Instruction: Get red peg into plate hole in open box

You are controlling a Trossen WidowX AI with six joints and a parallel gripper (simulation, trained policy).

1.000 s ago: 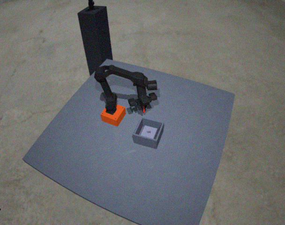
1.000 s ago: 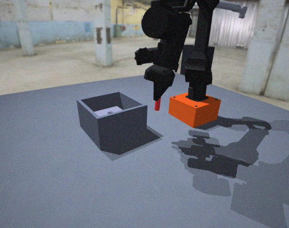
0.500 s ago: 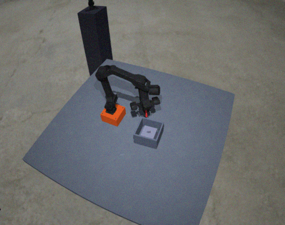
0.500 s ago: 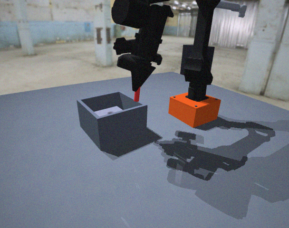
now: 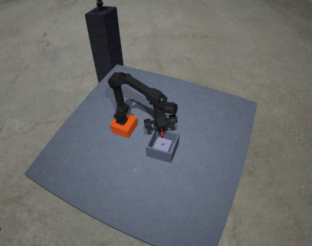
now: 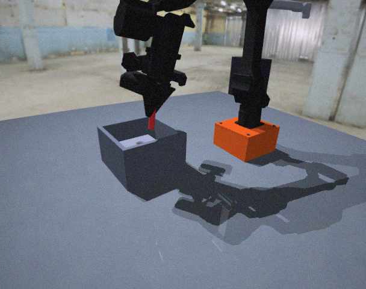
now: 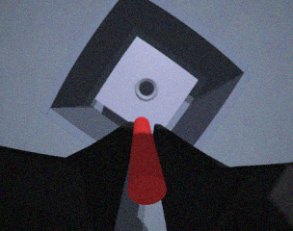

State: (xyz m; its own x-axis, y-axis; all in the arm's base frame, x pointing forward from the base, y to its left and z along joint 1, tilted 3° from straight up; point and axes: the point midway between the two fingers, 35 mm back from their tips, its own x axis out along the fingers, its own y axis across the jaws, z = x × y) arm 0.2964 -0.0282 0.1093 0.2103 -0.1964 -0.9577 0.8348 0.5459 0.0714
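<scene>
Now: gripper tip 90 mm above the pale plate, 20 mm to the left of it and 20 mm short of it. From my gripper tip the other things lie so: red peg: 10 mm to the left, 10 mm above; grey box: 110 mm below, 20 mm to the right, 20 mm ahead.
</scene>
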